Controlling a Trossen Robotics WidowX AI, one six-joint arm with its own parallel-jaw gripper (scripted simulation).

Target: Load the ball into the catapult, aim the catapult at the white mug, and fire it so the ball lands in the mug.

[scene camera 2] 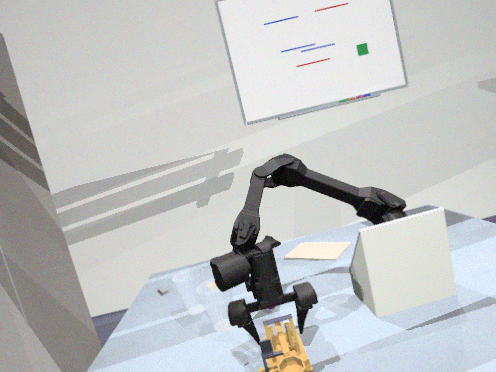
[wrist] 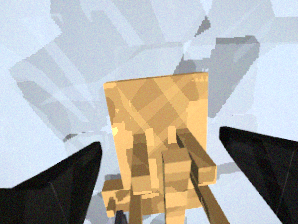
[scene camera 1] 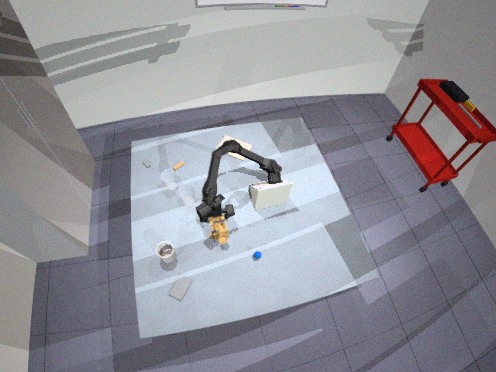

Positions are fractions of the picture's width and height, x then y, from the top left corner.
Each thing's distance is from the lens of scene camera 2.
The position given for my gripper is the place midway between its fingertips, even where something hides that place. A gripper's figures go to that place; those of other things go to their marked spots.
my gripper (scene camera 2: 0.57, 0.91): 0.77 m
flat tan board (scene camera 2: 0.62, 0.68): 1.28 m
